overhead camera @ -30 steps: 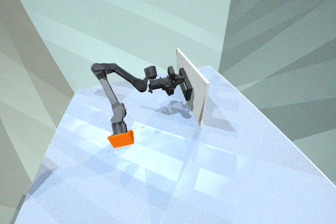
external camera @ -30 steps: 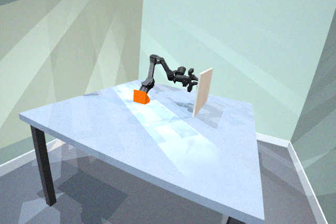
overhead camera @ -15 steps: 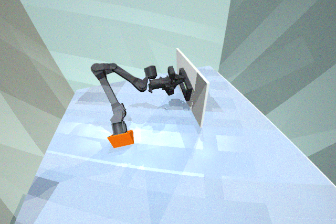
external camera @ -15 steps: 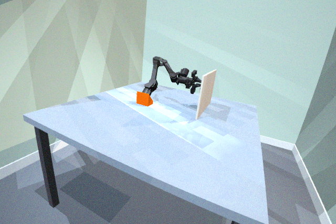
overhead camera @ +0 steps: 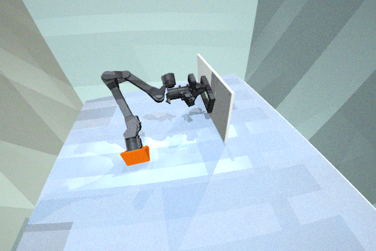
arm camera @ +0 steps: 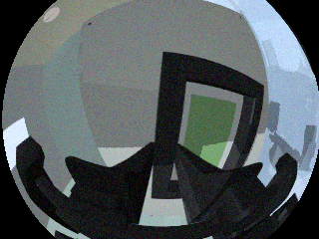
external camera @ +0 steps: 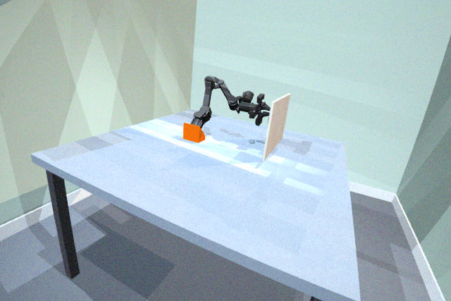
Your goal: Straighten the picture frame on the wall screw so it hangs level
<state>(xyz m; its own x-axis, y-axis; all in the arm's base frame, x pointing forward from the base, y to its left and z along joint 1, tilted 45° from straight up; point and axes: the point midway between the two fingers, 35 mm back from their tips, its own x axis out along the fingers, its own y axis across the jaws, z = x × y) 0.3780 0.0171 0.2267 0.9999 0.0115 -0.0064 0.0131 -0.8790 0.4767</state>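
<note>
Now: gripper tip 50 mm above the picture frame, 10 mm to the right of it and 10 mm short of it. The rest, counted from my gripper tip: wall board (60 mm below, 20 mm to the left, 20 mm ahead).
</note>
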